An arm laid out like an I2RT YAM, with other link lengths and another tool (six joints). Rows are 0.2 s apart.
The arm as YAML. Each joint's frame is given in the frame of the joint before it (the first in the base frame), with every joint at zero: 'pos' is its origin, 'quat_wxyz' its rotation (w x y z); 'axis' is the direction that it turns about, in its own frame. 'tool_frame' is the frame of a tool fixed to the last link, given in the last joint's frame.
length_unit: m
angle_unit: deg
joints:
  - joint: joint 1
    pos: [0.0, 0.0, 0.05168]
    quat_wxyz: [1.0, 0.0, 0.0, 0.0]
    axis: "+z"
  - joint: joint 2
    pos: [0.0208, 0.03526, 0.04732]
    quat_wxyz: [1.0, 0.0, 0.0, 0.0]
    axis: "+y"
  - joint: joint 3
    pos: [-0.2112, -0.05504, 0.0]
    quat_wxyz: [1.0, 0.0, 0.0, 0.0]
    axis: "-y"
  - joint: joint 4
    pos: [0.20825, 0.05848, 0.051]
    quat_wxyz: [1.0, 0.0, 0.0, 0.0]
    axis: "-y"
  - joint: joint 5
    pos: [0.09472, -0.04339, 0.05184]
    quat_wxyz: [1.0, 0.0, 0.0, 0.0]
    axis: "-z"
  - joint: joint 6
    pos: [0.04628, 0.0, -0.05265]
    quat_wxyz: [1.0, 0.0, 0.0, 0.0]
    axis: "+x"
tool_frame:
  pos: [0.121, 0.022, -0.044]
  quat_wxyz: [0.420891, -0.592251, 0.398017, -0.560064]
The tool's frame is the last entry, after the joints.
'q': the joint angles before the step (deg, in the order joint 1, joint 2, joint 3, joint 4, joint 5, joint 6). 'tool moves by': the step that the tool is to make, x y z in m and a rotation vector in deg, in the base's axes. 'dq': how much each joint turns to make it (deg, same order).
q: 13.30, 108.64, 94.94, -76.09, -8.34, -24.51
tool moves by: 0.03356, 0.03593, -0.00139, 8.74, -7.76, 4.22
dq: 1.86, 0.08, -0.06, 9.44, -6.73, -1.84
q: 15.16, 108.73, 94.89, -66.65, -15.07, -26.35
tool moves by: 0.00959, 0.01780, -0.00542, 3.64, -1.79, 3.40
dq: 1.22, 1.54, -0.01, 3.78, -3.37, -1.66
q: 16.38, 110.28, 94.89, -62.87, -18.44, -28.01
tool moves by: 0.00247, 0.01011, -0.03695, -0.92, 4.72, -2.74
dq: 1.12, 7.32, 0.01, 3.82, 0.18, 4.09
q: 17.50, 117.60, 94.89, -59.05, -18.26, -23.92
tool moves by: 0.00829, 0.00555, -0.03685, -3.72, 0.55, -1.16
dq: 1.92, 6.23, 0.00, 5.29, 3.74, 2.71
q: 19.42, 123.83, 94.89, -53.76, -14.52, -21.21
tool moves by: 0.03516, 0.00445, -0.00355, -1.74, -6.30, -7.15
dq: 0.20, 0.81, 0.97, 6.60, 5.05, 6.67
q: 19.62, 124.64, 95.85, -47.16, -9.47, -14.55
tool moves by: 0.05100, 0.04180, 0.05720, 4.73, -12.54, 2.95
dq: 3.04, -1.00, 11.07, 1.33, 0.13, 0.03
